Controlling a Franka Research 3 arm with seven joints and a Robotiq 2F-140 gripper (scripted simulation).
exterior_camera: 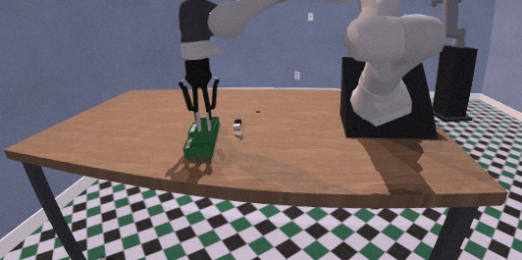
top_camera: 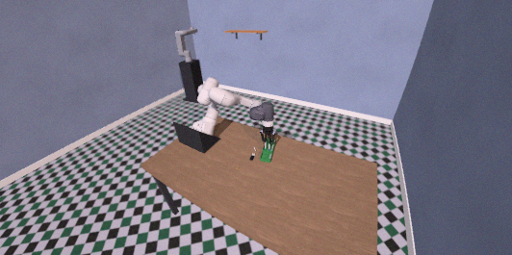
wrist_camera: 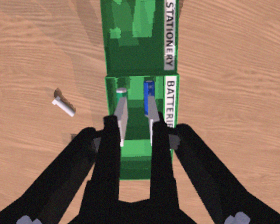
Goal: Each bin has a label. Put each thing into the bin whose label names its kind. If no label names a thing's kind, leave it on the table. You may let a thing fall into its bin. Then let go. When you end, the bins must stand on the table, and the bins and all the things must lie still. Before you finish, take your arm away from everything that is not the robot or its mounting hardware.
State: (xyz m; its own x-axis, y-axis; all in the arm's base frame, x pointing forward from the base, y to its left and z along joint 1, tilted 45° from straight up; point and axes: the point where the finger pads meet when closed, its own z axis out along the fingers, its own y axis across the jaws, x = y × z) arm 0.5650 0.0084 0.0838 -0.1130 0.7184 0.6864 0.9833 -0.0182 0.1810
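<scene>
My gripper is now 1 cm short of the joined green bins and 4 cm above it. The rest, counted from my hand: grey piece 11 cm behind, 2 cm to the right, 6 cm below; then green cylinder 2 cm behind, 1 cm to the right, 5 cm below; then blue cylinder 2 cm ahead, 5 cm below.
</scene>
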